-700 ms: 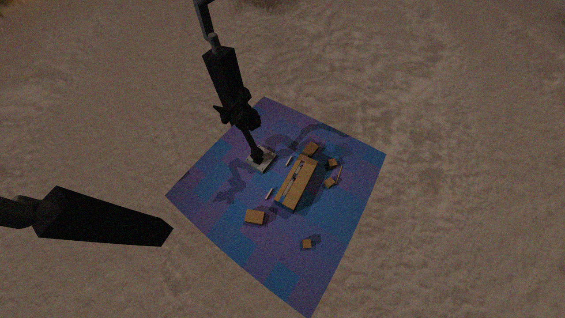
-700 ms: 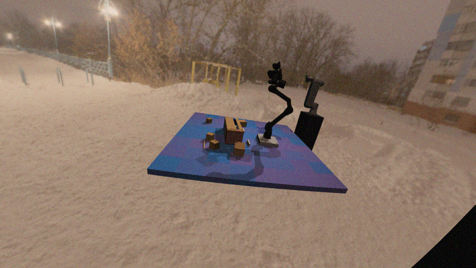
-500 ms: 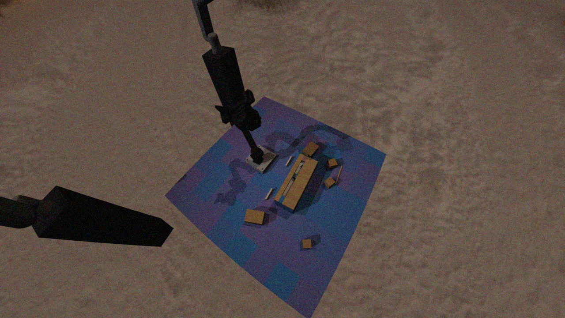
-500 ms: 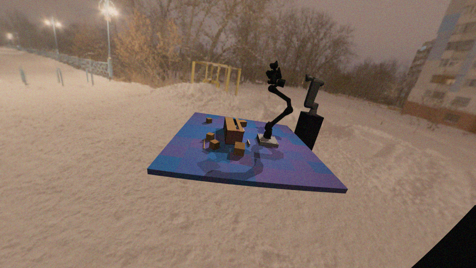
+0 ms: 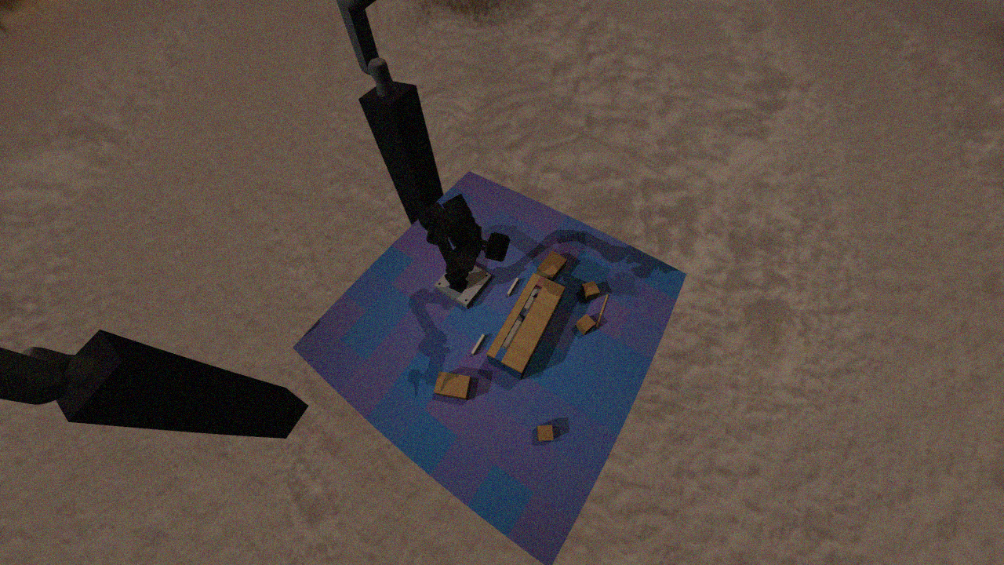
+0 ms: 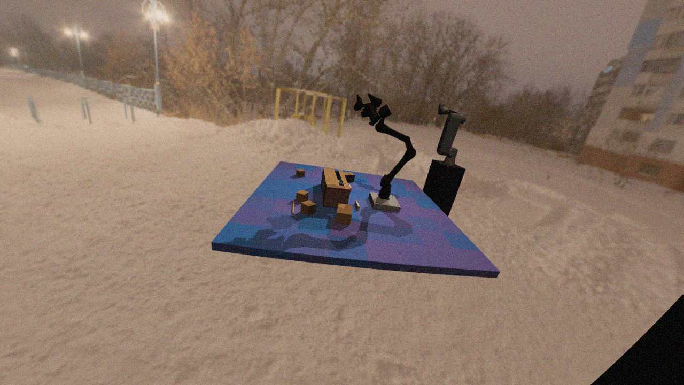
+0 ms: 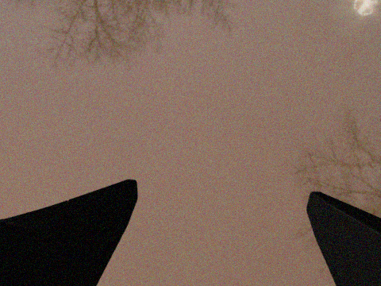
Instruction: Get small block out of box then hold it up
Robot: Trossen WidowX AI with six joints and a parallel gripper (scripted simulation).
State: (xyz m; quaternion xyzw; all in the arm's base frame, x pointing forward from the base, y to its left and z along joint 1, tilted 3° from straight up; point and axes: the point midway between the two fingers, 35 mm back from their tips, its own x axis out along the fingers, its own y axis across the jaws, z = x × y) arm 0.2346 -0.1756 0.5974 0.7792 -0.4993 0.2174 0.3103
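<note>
Now: the long tan box 61 cm below my gripper tip, 12 cm to the left of it and 8 cm ahead of it. From my gripper tip the other things lie so: thin tan stick (67 cm below, 37 cm ahead, 34 cm to the left).
</note>
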